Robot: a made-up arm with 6 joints. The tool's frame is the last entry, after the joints.
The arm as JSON. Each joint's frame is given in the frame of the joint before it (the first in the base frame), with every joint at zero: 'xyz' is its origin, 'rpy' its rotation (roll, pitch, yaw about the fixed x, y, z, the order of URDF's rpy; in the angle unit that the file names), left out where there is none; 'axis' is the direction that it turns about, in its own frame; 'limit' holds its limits. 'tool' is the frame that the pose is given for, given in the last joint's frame.
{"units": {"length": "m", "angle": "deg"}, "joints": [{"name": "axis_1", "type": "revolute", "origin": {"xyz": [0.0, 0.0, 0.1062]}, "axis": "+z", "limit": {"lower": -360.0, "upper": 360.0}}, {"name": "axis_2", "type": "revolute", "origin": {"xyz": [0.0, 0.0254, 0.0], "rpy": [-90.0, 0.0, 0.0]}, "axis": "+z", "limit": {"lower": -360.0, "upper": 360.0}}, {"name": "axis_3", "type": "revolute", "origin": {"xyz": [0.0, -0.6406, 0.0]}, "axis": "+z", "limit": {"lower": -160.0, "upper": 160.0}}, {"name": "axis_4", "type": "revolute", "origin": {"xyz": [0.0, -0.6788, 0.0], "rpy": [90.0, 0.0, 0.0]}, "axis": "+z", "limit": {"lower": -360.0, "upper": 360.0}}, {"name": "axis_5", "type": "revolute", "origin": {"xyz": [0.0, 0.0, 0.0], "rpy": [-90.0, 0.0, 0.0]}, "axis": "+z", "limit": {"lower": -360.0, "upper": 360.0}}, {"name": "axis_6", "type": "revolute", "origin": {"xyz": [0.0, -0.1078, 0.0], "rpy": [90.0, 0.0, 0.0]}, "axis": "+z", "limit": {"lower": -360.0, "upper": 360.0}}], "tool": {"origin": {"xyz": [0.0, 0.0, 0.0]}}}
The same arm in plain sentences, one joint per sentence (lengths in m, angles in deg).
The arm has six revolute joints in a row. What follows holds with every joint at zero, and every direction is one of the base frame's.
Joint 1 sits 0.1062 m along +z from the base frame's origin and turns about +z, from -360 to 360 deg.
Joint 2 sits 0.0254 m along +y from joint 1 and turns about +y, from -360 to 360 deg.
Joint 3 sits 0.6406 m along +z from joint 2 and turns about +y, from -160 to 160 deg.
Joint 4 sits 0.6788 m along +z from joint 3 and turns about +z, from -360 to 360 deg.
Joint 5 sits at the same point as joint 4 and turns about +y, from -360 to 360 deg.
Joint 6 sits 0.1078 m along +z from joint 5 and turns about +z, from -360 to 360 deg.
The tool frame, which is the frame that the pose is given for, sits at the same point as joint 6; its axes are parallel to the base frame's.

